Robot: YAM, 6 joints.
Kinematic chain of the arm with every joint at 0, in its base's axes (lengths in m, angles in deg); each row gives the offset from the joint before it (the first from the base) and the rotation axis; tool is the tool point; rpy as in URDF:
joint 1: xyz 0 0 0.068 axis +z
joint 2: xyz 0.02 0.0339 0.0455 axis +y
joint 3: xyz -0.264 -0.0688 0 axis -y
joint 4: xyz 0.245 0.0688 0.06 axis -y
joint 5: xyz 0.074 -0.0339 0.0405 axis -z
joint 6: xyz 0.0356 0 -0.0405 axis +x
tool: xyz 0 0 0 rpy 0 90 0
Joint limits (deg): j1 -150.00..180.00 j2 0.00..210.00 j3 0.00..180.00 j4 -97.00..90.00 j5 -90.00..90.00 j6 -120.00..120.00
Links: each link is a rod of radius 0.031 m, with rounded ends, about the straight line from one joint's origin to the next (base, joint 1, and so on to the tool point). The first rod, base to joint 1, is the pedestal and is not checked.
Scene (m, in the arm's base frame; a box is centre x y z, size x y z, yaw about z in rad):
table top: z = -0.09
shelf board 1: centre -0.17 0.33 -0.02 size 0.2 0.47 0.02 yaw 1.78
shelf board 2: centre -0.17 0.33 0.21 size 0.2 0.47 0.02 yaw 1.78
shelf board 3: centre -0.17 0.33 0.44 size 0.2 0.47 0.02 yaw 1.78
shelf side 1: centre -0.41 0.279 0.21 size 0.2 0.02 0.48 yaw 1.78
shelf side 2: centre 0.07 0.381 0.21 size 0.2 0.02 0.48 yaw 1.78
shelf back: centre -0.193 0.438 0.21 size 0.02 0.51 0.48 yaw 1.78
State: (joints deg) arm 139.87 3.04 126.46 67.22 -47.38 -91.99
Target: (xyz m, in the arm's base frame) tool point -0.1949 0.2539 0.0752
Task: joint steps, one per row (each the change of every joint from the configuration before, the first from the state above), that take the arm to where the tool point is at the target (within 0.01 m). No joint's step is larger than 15 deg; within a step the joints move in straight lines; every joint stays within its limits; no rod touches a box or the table.
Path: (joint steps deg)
1: 0.11 10.88 -14.62 -4.17 -0.35 0.00
2: 0.12 10.88 -14.61 -4.17 -0.35 0.00
3: 0.11 10.88 -14.62 -4.17 -0.36 0.00
4: 0.11 10.89 -14.62 -4.17 -0.35 0.00
5: 0.11 10.88 -14.61 -4.17 -0.35 0.00
6: 0.12 10.88 -14.62 -4.17 -0.35 0.00
7: 0.11 10.88 -14.62 -4.17 -0.35 0.00
8: 0.11 10.88 -14.61 -4.17 -0.36 0.00
9: -8.75 10.84 13.85 0.82 4.24 0.00
10: -8.75 10.84 13.86 0.82 4.24 0.00

